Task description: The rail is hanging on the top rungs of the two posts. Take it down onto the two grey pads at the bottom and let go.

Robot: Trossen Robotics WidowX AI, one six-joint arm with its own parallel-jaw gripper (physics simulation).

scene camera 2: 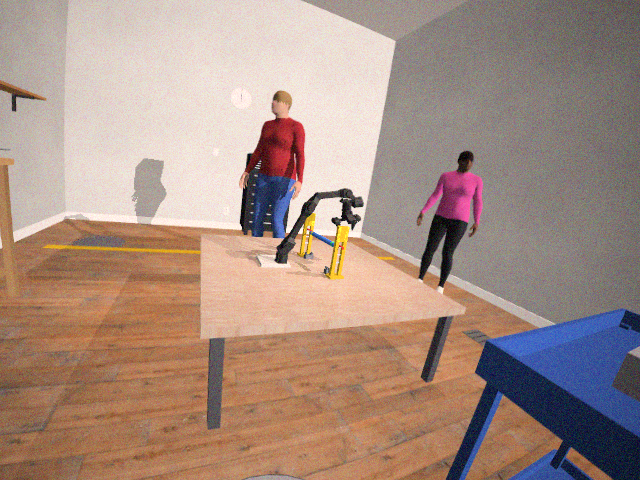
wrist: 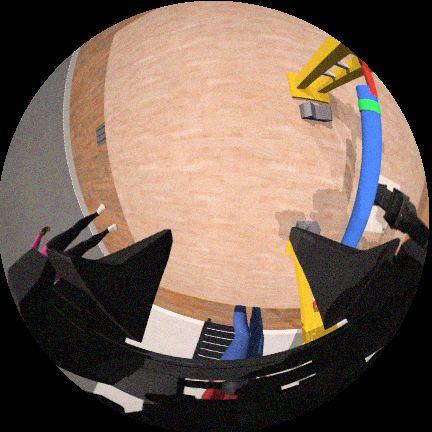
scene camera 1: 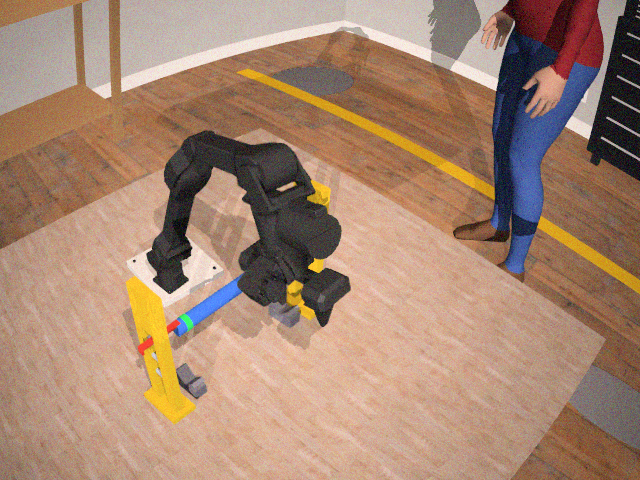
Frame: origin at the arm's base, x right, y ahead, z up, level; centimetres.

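Where they show: gripper, fingertip midpoint: (wrist: 233, 234) (scene camera 1: 303, 314); arm's base, origin of the base link: (scene camera 2: 280, 261) (wrist: 378, 194) (scene camera 1: 170, 280).
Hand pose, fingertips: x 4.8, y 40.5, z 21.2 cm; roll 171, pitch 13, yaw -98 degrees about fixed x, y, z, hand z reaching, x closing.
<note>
Each offset is from my fingertips to the top centre of the thing. Level surfaces: height alone.
The blue rail {dx -1.3, dy -16.1, dz -4.0 cm} (scene camera 1: 211, 304) (scene camera 2: 323, 238) (wrist: 371, 160) hangs high across the two yellow posts. Its green-banded end with a red pin sits in the near post {dx +18.7, dy -16.6, dz +7.0 cm} (scene camera 1: 164, 356) (scene camera 2: 339, 253) (wrist: 315, 70), above two visible rungs. Its other end, at the far post {dx -21.3, dy -15.5, dz +7.0 cm} (scene camera 1: 321, 195) (scene camera 2: 308, 227) (wrist: 306, 290), is hidden by the gripper in scene camera 1 and the wrist view. A grey pad {dx +12.5, dy -16.5, dz -18.6 cm} (scene camera 1: 191, 381) (scene camera 2: 326, 270) (wrist: 316, 111) lies by the near post, another pad {dx -15.1, dy -15.7, dz -18.6 cm} (scene camera 1: 284, 314) (scene camera 2: 308, 255) (wrist: 308, 226) by the far post. My gripper (scene camera 1: 295, 313) (scene camera 2: 345, 224) (wrist: 233, 234) is open and empty, above and beside the rail.
The arm's white base plate (scene camera 1: 204, 266) (scene camera 2: 266, 262) lies on the wooden table {dz -23.0 cm} (scene camera 1: 413, 361) (scene camera 2: 268, 310), behind the rail in scene camera 1. A person in red (scene camera 1: 527, 155) (scene camera 2: 281, 149) stands beyond the table edge. A blue cart (scene camera 2: 547, 382) stands at the right of scene camera 2.
</note>
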